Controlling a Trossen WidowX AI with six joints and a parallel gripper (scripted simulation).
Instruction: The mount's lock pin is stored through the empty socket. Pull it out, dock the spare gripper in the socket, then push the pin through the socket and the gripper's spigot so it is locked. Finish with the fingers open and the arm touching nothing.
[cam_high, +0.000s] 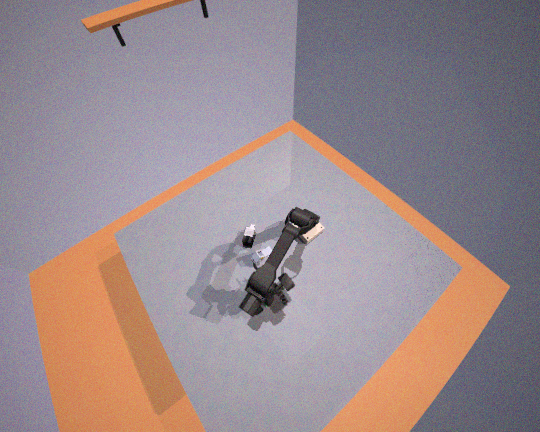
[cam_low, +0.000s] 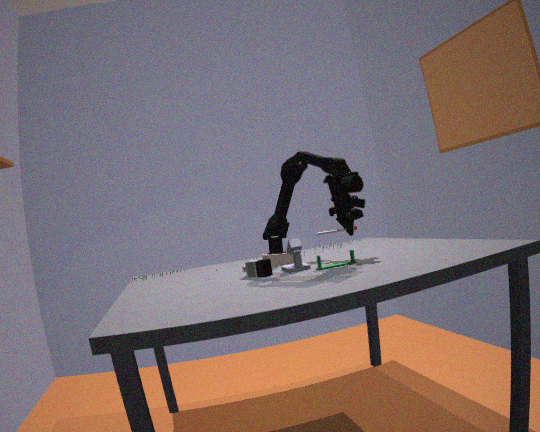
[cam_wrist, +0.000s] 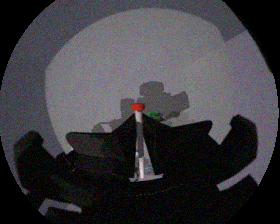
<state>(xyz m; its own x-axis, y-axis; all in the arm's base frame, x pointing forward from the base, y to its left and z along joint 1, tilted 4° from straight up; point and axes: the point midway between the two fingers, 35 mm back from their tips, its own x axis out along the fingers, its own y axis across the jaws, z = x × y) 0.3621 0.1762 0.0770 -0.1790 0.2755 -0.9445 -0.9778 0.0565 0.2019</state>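
The green bar-shaped rack is 80 mm to the right of my gripper tip, 70 mm below it and 30 mm ahead of it. The rest, counted from my gripper tip: spare gripper: 340 mm to the right, 100 mm behind, 60 mm below; grey socket mount: 200 mm to the right, 70 mm behind, 40 mm below.
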